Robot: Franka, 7 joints.
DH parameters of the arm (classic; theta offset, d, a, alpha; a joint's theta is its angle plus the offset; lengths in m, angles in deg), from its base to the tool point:
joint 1: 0 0.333 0 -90
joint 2: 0 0 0 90
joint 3: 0 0.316 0.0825 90
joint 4: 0 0 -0.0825 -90
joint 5: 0 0.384 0 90
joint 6: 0 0 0.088 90
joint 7: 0 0.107 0 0
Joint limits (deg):
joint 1: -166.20..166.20
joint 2: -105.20..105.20
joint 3: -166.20..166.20
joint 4: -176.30..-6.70
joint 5: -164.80..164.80
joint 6: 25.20..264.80
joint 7: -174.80..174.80
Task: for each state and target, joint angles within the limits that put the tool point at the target. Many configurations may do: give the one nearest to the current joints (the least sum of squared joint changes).
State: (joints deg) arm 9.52 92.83 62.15 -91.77 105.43 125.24 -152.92
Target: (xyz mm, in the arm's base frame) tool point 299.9 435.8 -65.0
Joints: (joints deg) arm -4.53 89.77 46.24 -105.60 104.50 128.24 -152.92
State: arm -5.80 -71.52 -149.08 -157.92 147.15 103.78 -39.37
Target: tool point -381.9 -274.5 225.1
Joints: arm -20.31 -27.49 -134.55 -147.47 142.43 82.21 -39.37
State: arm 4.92 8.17 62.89 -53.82 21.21 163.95 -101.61
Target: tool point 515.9 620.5 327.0
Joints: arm 22.74 60.48 48.08 -68.56 22.42 159.53 -101.61
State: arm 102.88 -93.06 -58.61 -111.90 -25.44 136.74 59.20
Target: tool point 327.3 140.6 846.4
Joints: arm 117.15 -71.18 -36.57 -112.80 -25.40 140.05 59.20
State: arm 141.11 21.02 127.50 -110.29 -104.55 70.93 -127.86
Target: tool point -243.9 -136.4 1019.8
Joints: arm 128.95 40.55 159.17 -77.02 -117.63 75.40 -127.86
